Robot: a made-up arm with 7 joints.
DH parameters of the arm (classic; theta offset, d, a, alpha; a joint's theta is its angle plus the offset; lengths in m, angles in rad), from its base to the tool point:
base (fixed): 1.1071 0 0.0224 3.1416
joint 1: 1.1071 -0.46 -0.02 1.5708
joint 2: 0 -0.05 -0.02 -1.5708
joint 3: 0 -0.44 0.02 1.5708
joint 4: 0 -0.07 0.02 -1.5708
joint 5: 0 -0.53 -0.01 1.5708
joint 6: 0 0.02 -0.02 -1.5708
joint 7: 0 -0.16 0 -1.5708
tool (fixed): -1.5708 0 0 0
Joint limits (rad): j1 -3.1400..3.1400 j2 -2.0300..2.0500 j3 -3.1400..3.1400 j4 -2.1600..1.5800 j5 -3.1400..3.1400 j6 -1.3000..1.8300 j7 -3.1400..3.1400
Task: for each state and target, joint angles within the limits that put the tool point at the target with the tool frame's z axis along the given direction. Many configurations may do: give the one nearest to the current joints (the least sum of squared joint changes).
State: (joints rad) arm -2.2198 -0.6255 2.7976 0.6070 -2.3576 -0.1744 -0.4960
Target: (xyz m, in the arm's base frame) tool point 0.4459 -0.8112 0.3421 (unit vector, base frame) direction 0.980 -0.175 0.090
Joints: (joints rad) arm -2.0837 -0.9113 3.0124 1.0216 -2.6060 -0.8280 -1.0607
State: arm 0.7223 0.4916 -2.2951 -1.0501 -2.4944 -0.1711 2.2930
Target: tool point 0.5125 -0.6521 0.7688 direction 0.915 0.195 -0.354
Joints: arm 0.3438 0.5139 -2.3479 -1.2798 -2.3431 0.3713 2.3021
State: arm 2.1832 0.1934 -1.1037 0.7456 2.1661 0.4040 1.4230
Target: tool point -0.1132 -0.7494 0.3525 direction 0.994 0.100 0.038
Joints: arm 2.2691 0.8464 -0.7789 1.4998 2.2281 0.0961 1.4624
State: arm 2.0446 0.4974 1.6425 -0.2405 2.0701 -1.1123 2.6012
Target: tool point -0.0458 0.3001 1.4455 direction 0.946 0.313 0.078
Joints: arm 2.7450 0.1321 2.0658 0.1277 2.7207 -1.2605 3.1400
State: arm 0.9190 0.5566 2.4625 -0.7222 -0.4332 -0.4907 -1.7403
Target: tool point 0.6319 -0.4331 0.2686 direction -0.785 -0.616 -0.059
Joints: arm 0.9471 0.9826 2.7398 -1.4835 -1.0135 0.3749 -2.0657
